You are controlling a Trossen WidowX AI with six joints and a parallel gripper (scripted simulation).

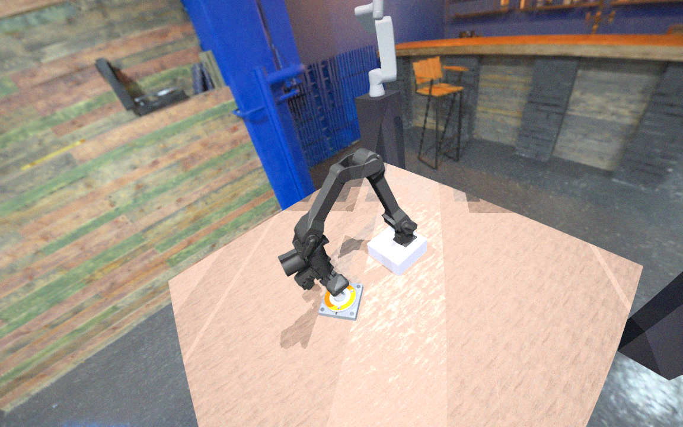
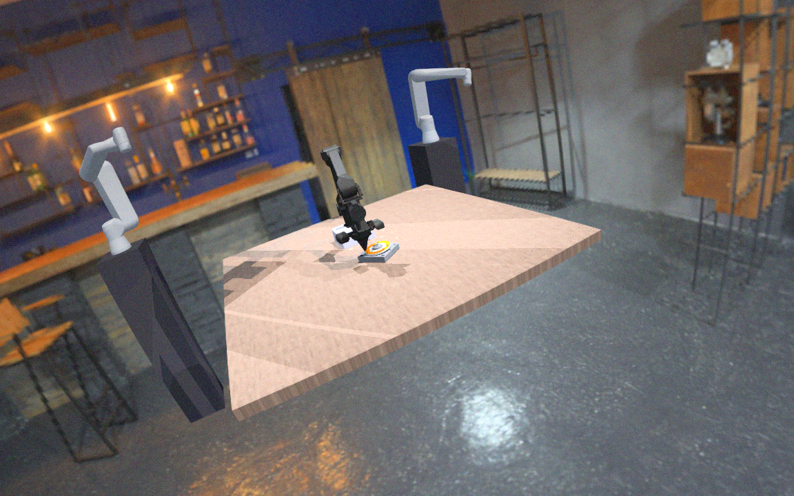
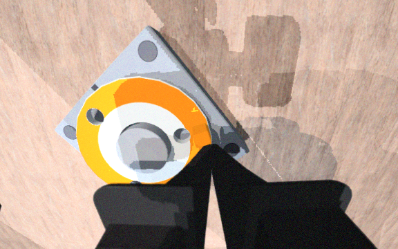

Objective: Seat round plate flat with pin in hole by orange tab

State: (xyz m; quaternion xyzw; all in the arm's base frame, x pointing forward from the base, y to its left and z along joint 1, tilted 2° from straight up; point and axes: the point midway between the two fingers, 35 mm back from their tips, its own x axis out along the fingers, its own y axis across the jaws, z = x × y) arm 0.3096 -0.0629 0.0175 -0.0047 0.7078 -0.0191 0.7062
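My gripper tip is now 50 mm to the right of the square grey base and 20 mm above it.
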